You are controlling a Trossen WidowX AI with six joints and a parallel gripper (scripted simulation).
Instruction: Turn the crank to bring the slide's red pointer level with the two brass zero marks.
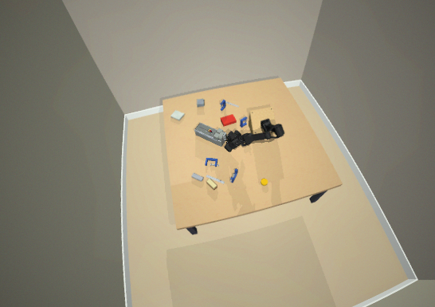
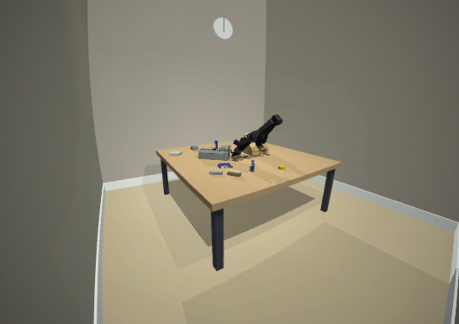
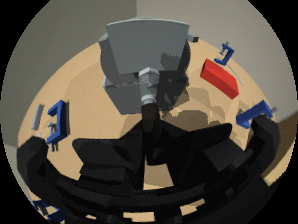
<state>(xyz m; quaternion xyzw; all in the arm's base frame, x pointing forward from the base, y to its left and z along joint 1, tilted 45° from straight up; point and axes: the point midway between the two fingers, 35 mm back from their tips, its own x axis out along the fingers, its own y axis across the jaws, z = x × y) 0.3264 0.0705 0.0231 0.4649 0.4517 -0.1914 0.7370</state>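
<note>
Now: gripper tip 3 cm below the dark crank handle, 1 cm to the right of it and 1 cm past it. The rest, counted from my gripper tip: red pointer: 11 cm ahead, 10 cm to the right, 5 cm above; tan block: 33 cm to the left, 20 cm ahead, 1 cm below; yellow disc: 41 cm to the left, 18 cm behind, 2 cm below.
</note>
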